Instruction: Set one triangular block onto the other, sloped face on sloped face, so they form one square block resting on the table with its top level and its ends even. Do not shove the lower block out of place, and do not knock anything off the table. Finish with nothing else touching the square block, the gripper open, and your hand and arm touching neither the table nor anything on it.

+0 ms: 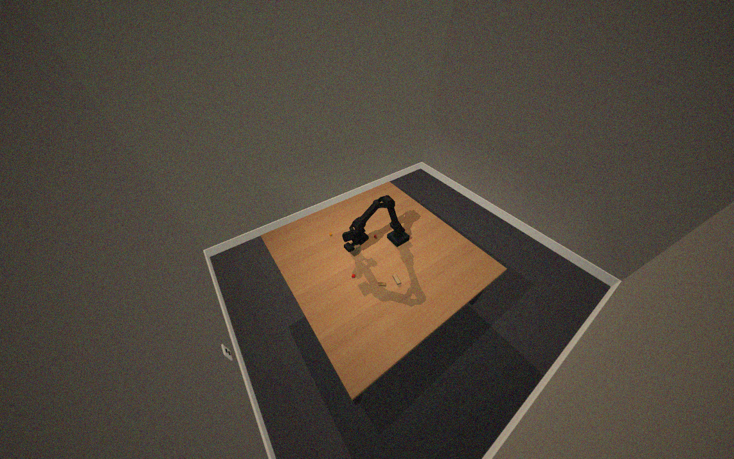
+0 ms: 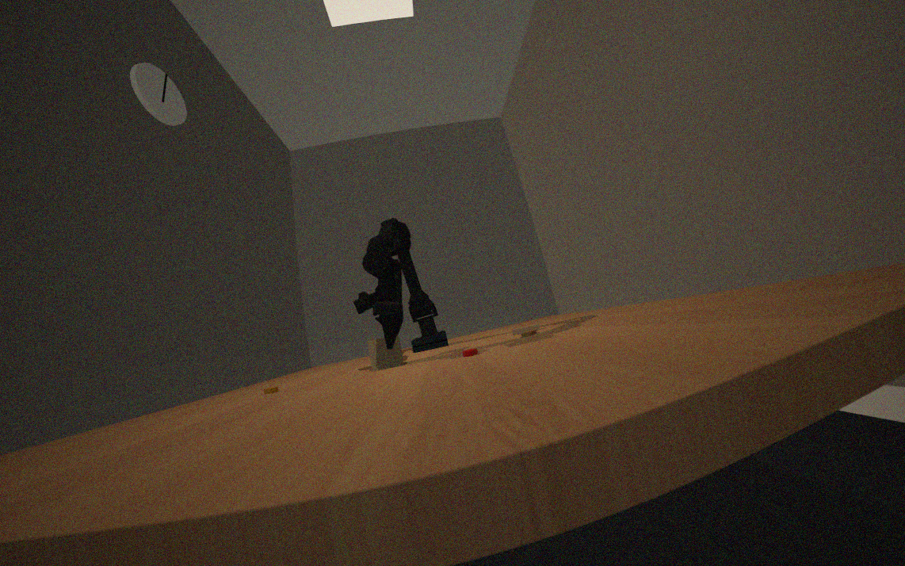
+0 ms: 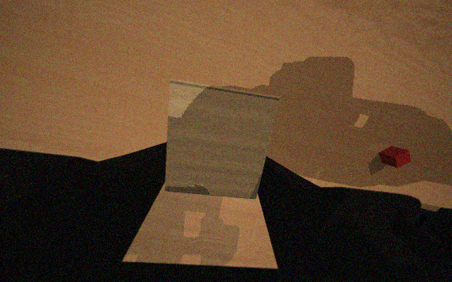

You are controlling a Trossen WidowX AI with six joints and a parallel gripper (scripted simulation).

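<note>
The pale wooden block is 1 cm to the left of my gripper tip and 1 cm above it. From my gripper tip the other things lie so: red cube: 21 cm behind, 4 cm to the right, 3 cm below; then yellow piece: 26 cm to the right, 7 cm ahead, 4 cm below; then small tan bar: 33 cm to the left, 4 cm below, 1 cm ahead.
</note>
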